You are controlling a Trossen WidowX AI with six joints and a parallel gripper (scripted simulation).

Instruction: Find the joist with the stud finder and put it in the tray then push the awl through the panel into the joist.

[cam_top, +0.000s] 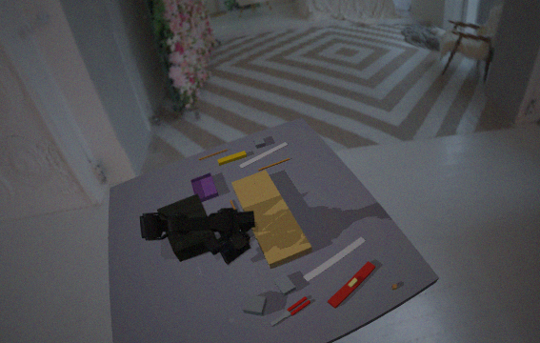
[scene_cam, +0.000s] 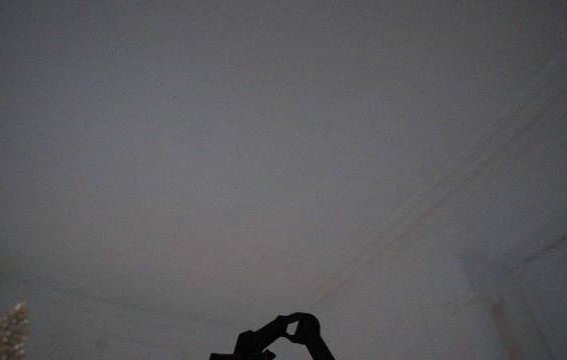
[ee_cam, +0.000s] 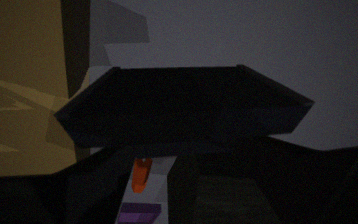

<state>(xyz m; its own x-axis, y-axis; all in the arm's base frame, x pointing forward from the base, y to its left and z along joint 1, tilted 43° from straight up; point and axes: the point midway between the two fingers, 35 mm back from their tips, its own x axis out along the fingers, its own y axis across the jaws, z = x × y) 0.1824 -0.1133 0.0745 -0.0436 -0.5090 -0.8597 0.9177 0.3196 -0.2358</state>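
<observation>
My gripper tip is now 20 mm short of the stud finder. From my gripper tip the other things lie so: purple tray 50 mm behind, 450 mm to the left, 60 mm below; red level 370 mm ahead, 340 mm to the right, 60 mm below; yellow bar 150 mm ahead, 620 mm to the left, 70 mm below.
</observation>
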